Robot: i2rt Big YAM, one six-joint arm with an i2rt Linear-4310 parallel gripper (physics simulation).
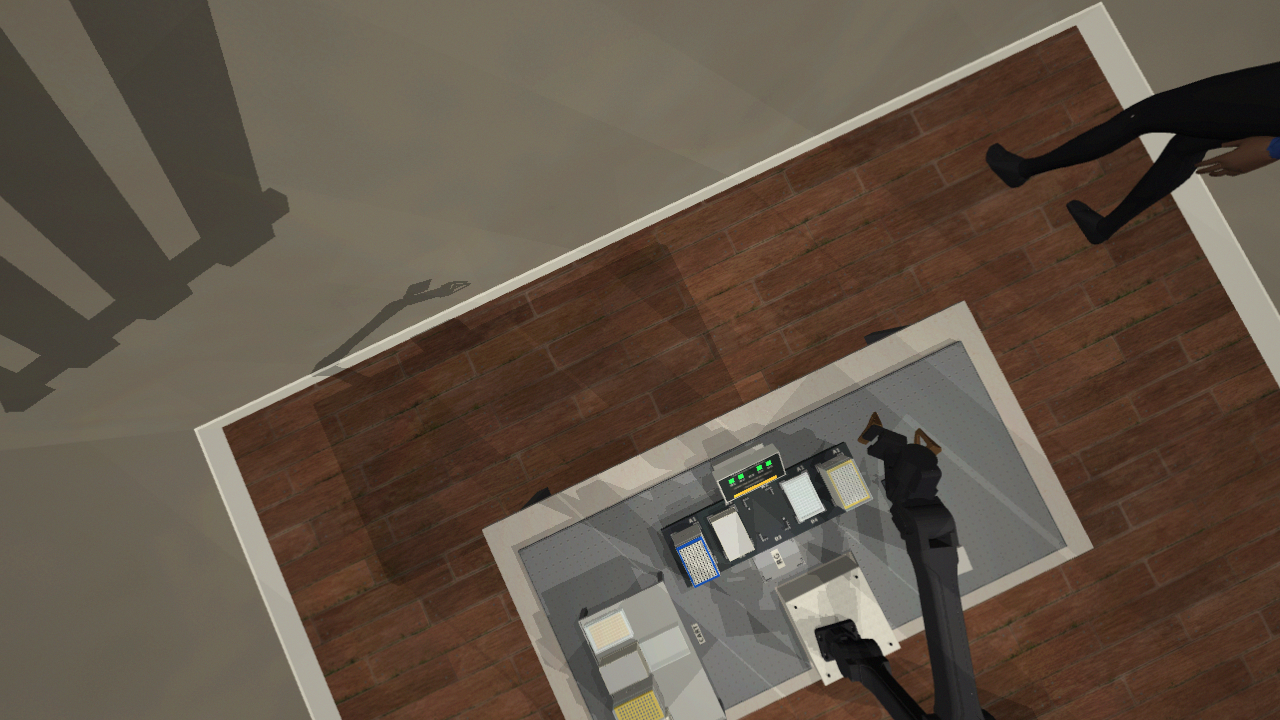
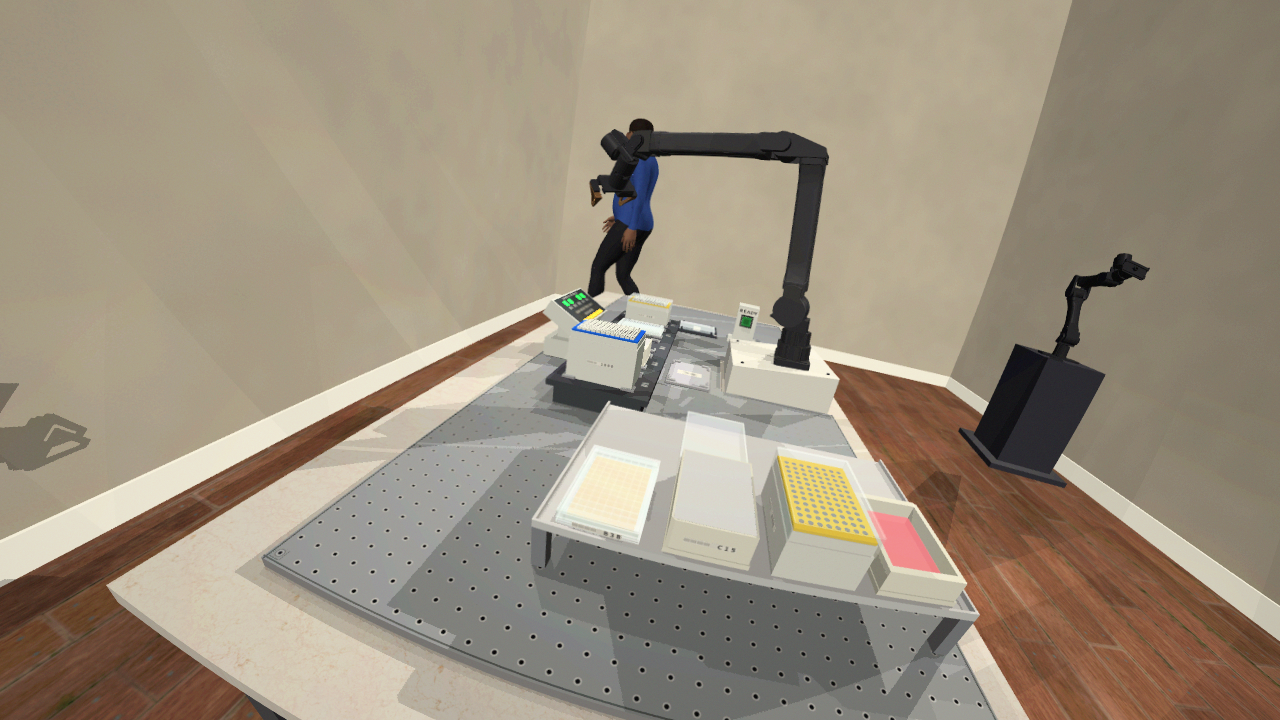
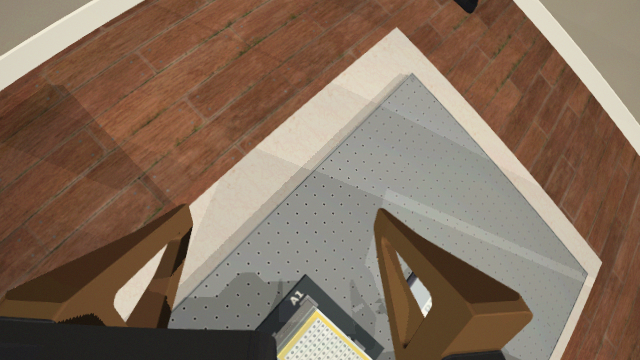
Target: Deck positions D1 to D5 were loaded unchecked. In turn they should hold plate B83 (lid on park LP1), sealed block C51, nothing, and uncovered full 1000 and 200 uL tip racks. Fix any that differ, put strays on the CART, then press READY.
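Frame: origin at the arm's base, x ahead, y left, z up, level; metres.
Seen in the pictures: gripper, between the fingertips: (image 1: 895,421) (image 2: 605,205) (image 3: 284,215); arm's base, origin of its link: (image 1: 837,638) (image 2: 790,361).
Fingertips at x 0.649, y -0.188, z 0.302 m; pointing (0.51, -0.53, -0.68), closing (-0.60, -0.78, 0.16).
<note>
Offsets run from my fingertips to a thing's top centre. "spot": to the spot under its first point.
My gripper (image 1: 897,428) (image 2: 610,195) (image 3: 284,215) is open and empty, high above the deck's D5 end. On the dark deck (image 1: 768,523) (image 2: 581,390), a blue-rimmed tip rack {0.293 m back, 0.525 m left, 0.232 m down} (image 1: 697,561) (image 2: 605,360) stands at D1 and a plain white block {0.273 m back, 0.402 m left, 0.288 m down} (image 1: 733,534) at D2. D3 is bare. A pale plate {0.232 m back, 0.158 m left, 0.315 m down} (image 1: 803,496) sits at D4 and a yellow-rimmed tip rack {0.211 m back, 0.035 m left, 0.259 m down} (image 1: 847,484) (image 3: 325,345) at D5. The cart {0.602 m back, 0.749 m left, 0.315 m down} (image 1: 693,685) holds plate B38 {0.454 m back, 0.842 m left, 0.304 m down} (image 1: 609,630) (image 2: 611,492), block C15 {0.560 m back, 0.824 m left, 0.279 m down} (image 2: 713,501) and a yellow rack {0.667 m back, 0.806 m left, 0.251 m down} (image 1: 639,707) (image 2: 825,501). The READY button {spot: 0.500 m back, 0.156 m right, 0.299 m down} (image 2: 746,321) stands beyond the arm base.
A display box {spot: 0.102 m back, 0.307 m left, 0.255 m down} (image 1: 750,474) (image 2: 580,305) with green lights stands behind the deck. A park nest {0.415 m back, 0.277 m left, 0.367 m down} (image 1: 778,559) (image 2: 688,374) lies between deck and arm base (image 1: 836,617) (image 2: 778,380). A clear lid {0.538 m back, 0.691 m left, 0.296 m down} (image 2: 714,437) and a pink-bottomed bin {0.773 m back, 0.789 m left, 0.290 m down} (image 2: 913,541) are at the cart. A person (image 2: 637,197) stands beyond the table.
</note>
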